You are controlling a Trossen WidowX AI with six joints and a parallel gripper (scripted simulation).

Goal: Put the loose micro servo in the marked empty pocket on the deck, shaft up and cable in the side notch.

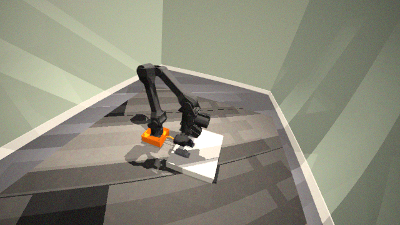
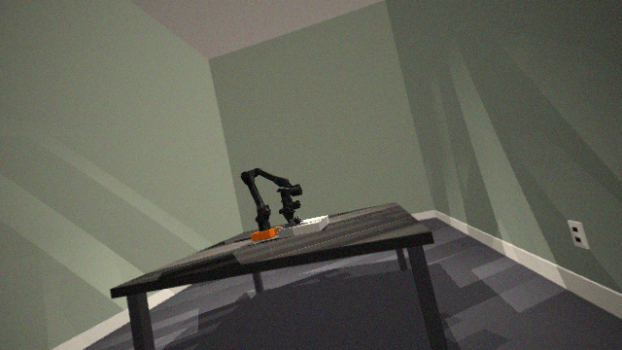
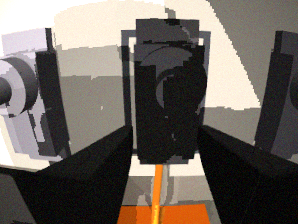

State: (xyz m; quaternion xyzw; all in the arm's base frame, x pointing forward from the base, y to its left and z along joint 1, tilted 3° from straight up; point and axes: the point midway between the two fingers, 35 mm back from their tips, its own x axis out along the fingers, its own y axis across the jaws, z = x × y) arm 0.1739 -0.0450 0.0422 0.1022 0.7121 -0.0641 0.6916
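Right now the deck is 12 cm ahead of my gripper tip, 3 cm to the right of it and 3 cm below it.
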